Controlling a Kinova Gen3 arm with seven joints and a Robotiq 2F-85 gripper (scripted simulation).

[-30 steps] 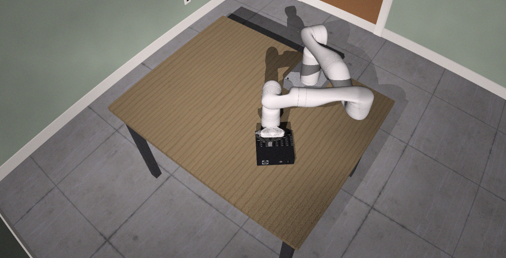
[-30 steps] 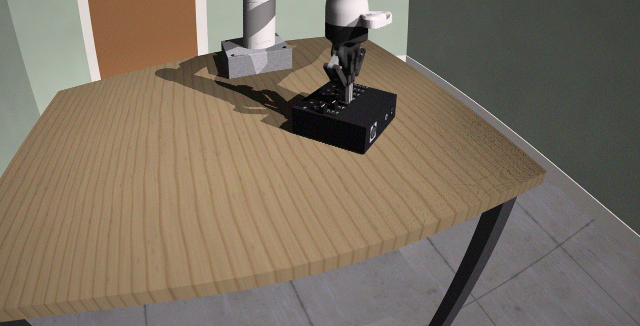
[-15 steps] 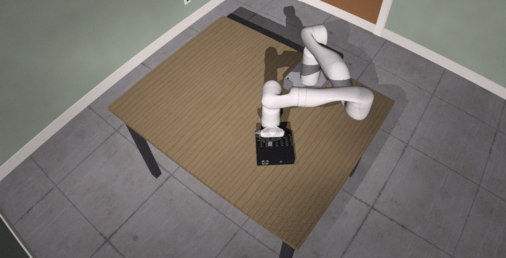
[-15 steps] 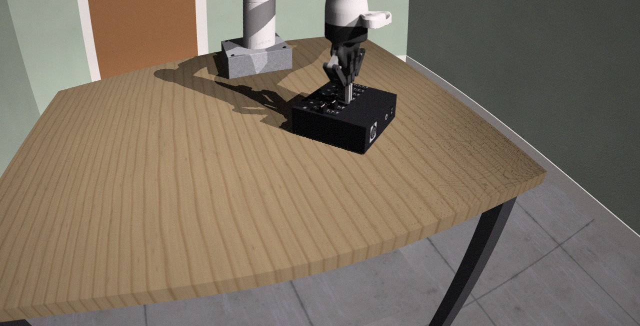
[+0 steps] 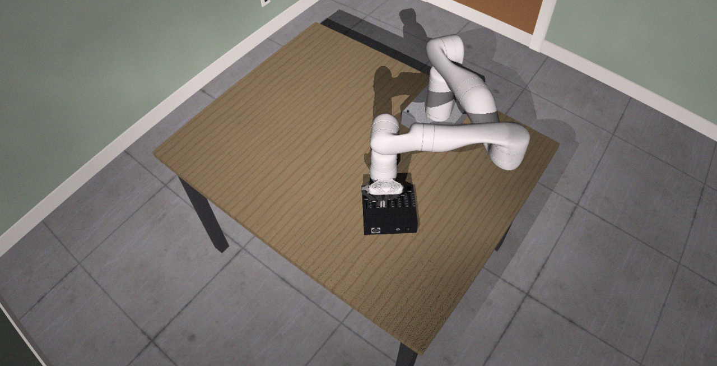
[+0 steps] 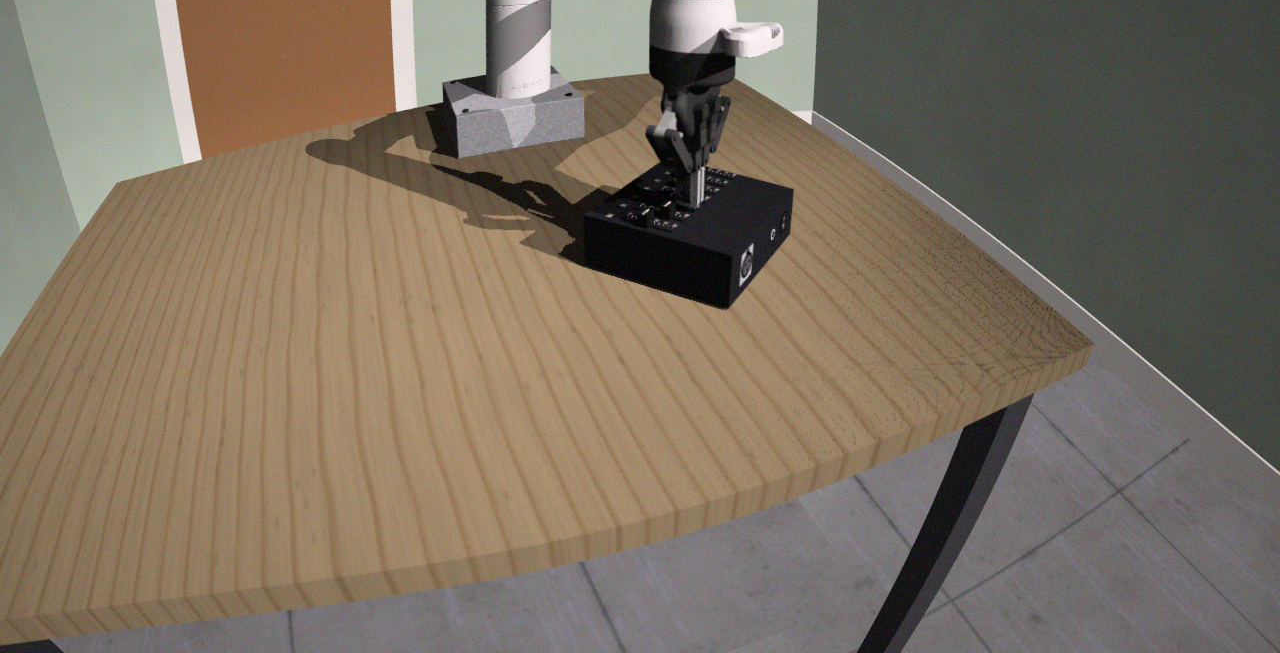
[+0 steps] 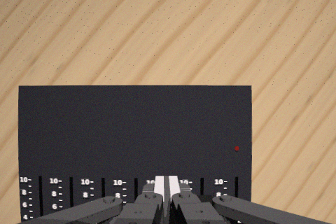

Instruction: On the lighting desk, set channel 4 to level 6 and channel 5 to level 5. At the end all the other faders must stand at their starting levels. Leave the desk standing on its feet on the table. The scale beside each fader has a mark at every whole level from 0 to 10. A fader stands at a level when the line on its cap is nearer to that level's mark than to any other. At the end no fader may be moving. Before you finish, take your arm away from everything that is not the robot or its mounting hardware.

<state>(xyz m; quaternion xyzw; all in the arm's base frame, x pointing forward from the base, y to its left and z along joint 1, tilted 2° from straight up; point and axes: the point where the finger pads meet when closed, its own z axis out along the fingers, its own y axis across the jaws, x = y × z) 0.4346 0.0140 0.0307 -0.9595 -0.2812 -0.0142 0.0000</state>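
The channel 5 fader cap is 1 cm to the right of my hand, 1 cm below it and 1 cm behind it. The rest, counted from my hand: channel 4 fader cap (2 cm behind, 1 cm to the left, 1 cm below).
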